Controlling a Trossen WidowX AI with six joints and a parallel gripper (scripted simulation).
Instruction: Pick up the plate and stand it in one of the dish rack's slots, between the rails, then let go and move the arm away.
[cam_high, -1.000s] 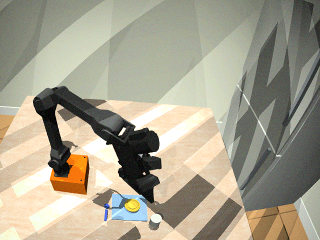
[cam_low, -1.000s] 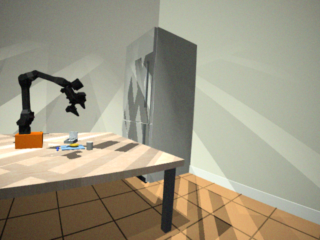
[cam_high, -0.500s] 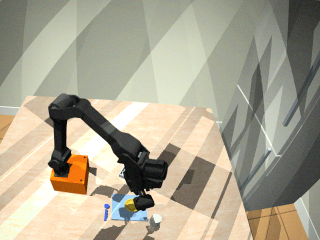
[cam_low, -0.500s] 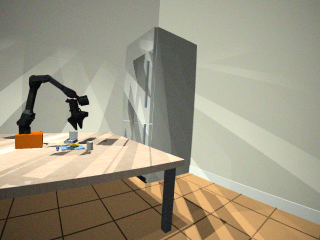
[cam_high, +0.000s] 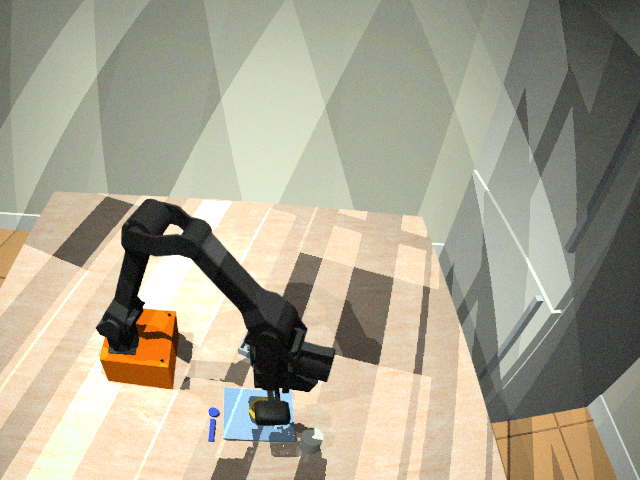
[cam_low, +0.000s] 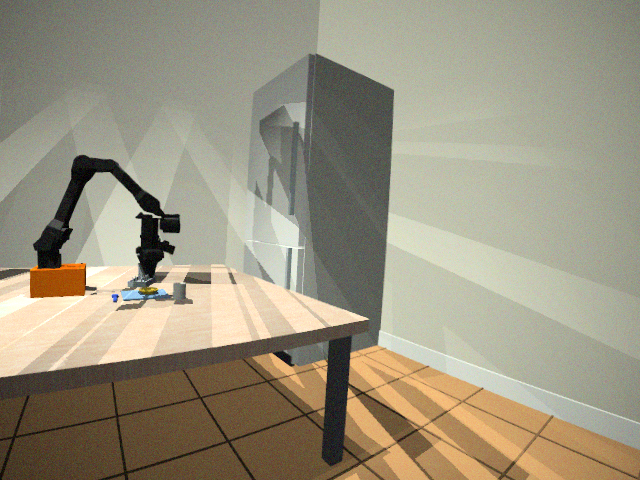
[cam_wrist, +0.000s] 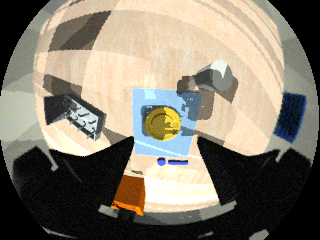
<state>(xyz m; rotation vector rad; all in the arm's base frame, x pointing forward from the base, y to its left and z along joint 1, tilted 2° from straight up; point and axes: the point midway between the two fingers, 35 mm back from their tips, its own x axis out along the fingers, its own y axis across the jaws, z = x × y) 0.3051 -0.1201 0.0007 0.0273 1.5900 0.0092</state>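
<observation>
Now: the yellow plate 5 cm below my gripper tip. Also, from my gripper tip: white cup: 9 cm ahead, 8 cm to the right, 4 cm below; blue spoon: 11 cm behind, 2 cm to the right, 6 cm below; blue mat: 1 cm behind, 6 cm below.
</observation>
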